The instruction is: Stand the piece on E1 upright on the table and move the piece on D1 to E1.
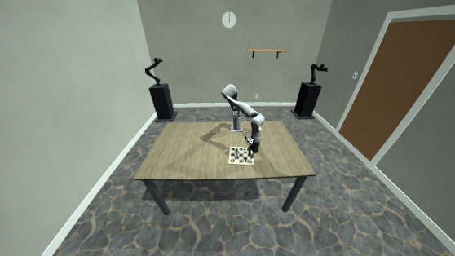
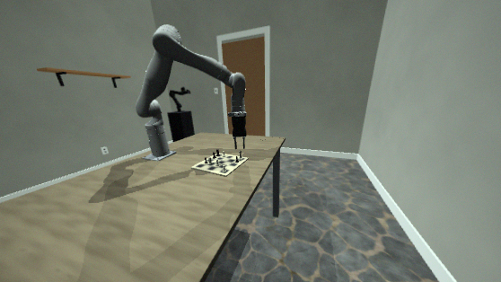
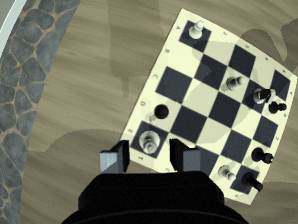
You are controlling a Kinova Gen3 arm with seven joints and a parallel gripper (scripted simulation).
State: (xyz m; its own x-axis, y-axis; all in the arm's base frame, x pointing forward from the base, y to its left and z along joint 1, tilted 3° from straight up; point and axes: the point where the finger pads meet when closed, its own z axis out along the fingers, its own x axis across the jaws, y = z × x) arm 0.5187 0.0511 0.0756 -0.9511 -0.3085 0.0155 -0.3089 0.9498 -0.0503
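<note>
Now: hand 60 mm above the white piece. Also, from my hand: chessboard: 90 mm behind, 80 mm below, 70 mm to the right.
</note>
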